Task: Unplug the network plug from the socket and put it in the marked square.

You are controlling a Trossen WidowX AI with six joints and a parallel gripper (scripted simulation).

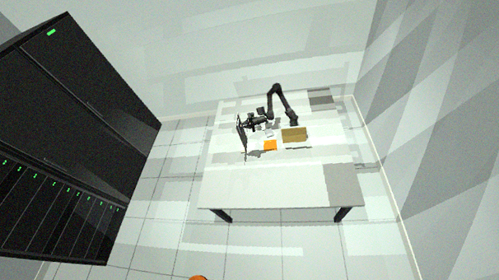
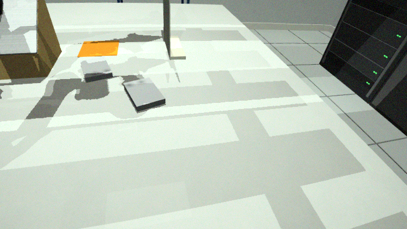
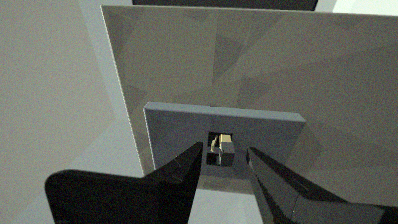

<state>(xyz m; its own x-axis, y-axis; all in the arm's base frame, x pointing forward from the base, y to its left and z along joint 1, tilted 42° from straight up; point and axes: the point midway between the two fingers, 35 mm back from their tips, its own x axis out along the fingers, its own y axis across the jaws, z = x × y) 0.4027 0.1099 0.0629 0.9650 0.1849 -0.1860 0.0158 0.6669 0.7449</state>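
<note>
My gripper tip is 10 mm short of the network plug. The rest, counted from my gripper tip: orange marked square 290 mm below, 200 mm behind, 20 mm to the left; then upright panel 120 mm below, 30 mm ahead, 10 mm to the left.
</note>
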